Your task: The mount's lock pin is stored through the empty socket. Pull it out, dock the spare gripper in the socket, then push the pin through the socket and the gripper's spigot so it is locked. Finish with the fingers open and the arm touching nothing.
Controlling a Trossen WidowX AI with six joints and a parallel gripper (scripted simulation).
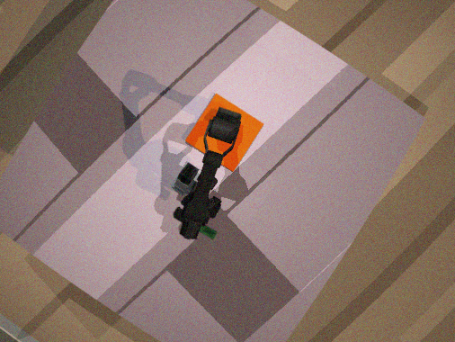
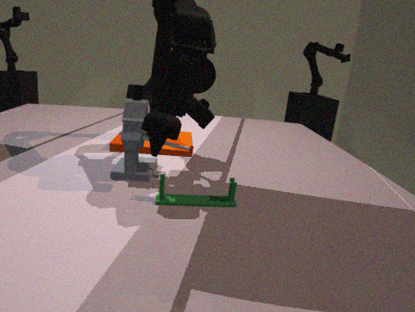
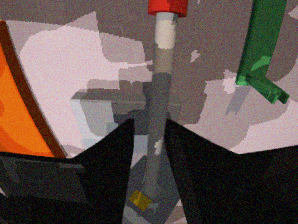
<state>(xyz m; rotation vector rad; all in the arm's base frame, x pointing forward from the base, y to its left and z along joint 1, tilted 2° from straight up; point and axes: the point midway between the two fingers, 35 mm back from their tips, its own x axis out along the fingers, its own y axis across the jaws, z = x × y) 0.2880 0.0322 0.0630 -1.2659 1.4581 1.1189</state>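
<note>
My gripper tip is now 10 mm past the grey mount and 40 mm to the left of it. From my gripper tip the other things lie so: green rack: 100 mm ahead, 80 mm to the left, 30 mm below; then spare gripper: 30 mm behind, 40 mm to the right, 70 mm above.
</note>
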